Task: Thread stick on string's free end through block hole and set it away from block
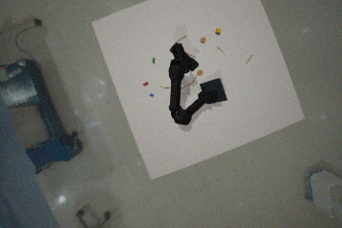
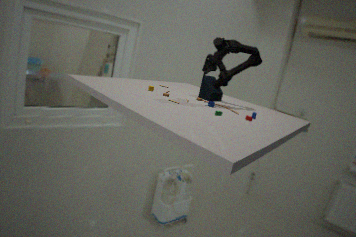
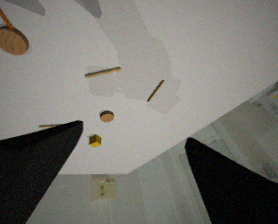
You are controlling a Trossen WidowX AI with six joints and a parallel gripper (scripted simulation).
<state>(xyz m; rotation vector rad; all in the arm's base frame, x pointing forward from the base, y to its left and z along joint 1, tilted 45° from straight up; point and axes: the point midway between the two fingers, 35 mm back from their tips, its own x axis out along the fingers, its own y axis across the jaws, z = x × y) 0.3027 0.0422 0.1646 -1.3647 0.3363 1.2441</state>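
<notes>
My gripper tip is 18 cm above the blue cube, 9 cm past it and 5 cm to the right of it. Also, from my gripper tip: green piece: 21 cm to the left, 19 cm below, 4 cm ahead; round wooden button: 19 cm below, 13 cm behind, 10 cm to the right; round disc: 19 cm below, 18 cm to the right, 11 cm ahead.
</notes>
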